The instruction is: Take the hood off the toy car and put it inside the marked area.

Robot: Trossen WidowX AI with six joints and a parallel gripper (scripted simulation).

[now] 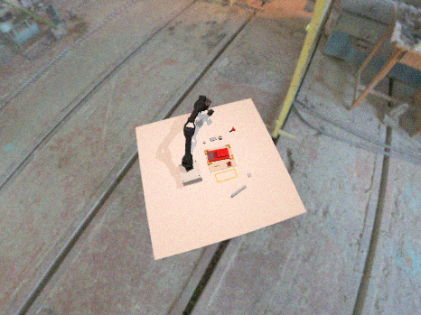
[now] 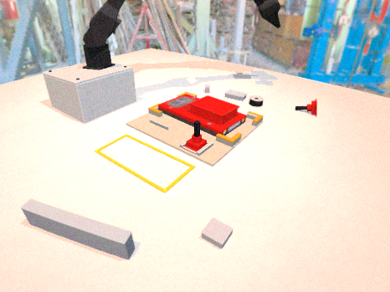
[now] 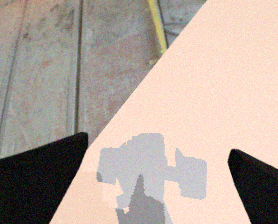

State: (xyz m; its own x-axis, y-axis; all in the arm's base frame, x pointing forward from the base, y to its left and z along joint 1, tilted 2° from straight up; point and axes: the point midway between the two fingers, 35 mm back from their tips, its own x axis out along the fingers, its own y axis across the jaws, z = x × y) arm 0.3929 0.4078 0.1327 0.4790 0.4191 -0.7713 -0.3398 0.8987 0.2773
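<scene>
Now: the red hood 70 mm behind my gripper tip, 420 mm to the right of it and 170 mm below it.
</scene>
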